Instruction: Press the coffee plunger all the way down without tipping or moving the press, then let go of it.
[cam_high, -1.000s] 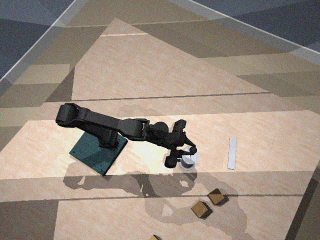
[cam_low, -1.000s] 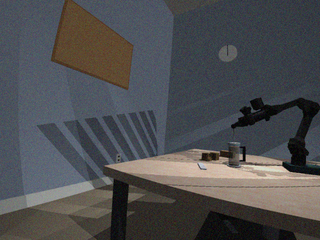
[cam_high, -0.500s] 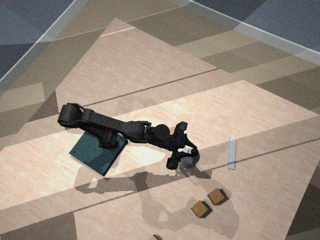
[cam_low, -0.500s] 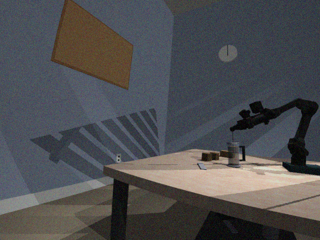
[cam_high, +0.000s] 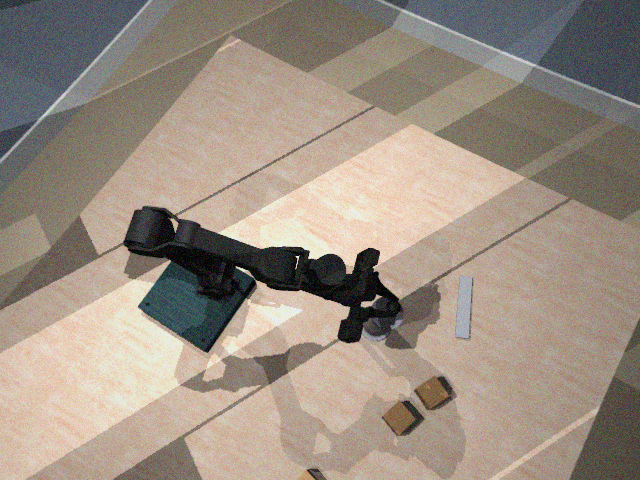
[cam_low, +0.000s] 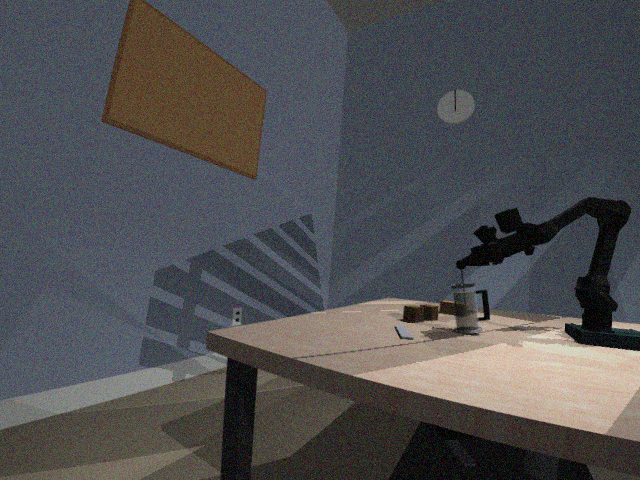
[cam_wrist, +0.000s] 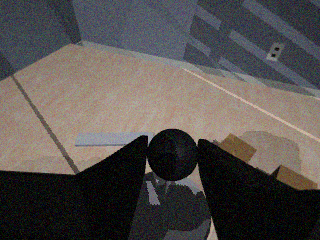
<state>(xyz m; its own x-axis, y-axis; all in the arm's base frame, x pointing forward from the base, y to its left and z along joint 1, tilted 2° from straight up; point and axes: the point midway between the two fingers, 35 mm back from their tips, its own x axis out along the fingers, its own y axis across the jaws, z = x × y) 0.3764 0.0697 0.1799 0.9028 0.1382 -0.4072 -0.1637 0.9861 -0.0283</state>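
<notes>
My gripper tip is 100 mm above the glass coffee press, 40 mm past it and 10 mm to the left of it.
</notes>
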